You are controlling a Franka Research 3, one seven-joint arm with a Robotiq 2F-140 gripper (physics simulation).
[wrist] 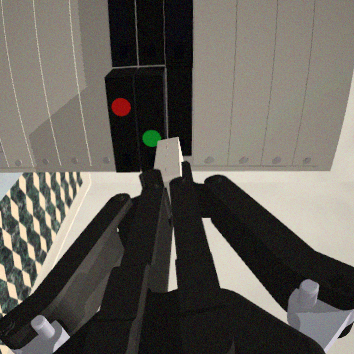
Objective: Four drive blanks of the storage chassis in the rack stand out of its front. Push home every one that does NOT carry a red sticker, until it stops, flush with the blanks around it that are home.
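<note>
Two black drive blanks stand out side by side in the lower row of the dark bay in the wrist view: the left blank (120,135) carries a red sticker (121,107), the middle blank (150,110) a green sticker (151,138). The right blank (179,110) of that row sits further back and shows no sticker. Part of the upper row of blanks (150,35) shows above, without stickers in view. My gripper (171,154) is shut and empty. Its pale tip piece (169,154) overlaps the lower right edge of the green-stickered blank; whether it touches cannot be told.
Grey front panels (250,90) (45,60) of the chassis flank the dark bay, with small round studs along their lower edge. A pale surface lies below and to the right. A green and cream patterned floor (30,230) shows at the lower left.
</note>
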